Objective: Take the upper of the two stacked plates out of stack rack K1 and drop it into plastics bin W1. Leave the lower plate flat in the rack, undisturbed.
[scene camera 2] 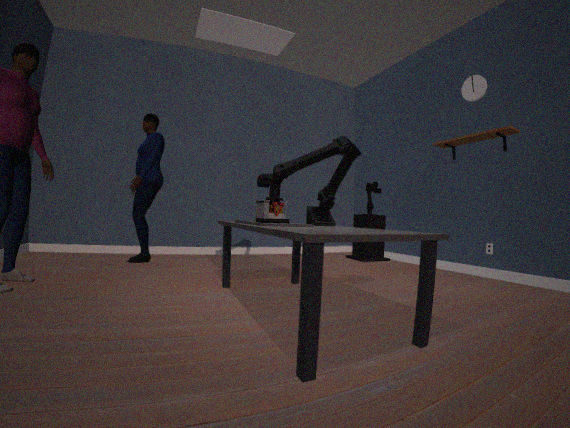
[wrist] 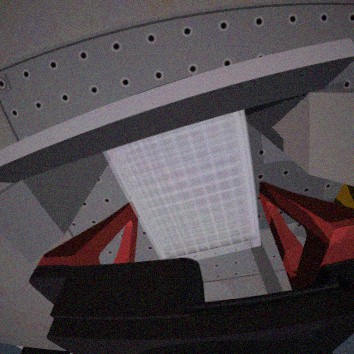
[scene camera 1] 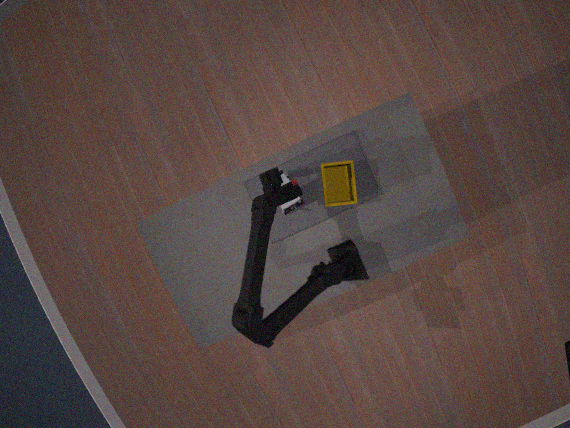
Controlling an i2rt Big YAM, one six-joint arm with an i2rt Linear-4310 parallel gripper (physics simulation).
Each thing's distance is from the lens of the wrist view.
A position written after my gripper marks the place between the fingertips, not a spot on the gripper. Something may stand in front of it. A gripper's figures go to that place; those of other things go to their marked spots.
my gripper (wrist: 195, 198): 0.15 m
gridded plate (wrist: 192, 189): 0.14 m
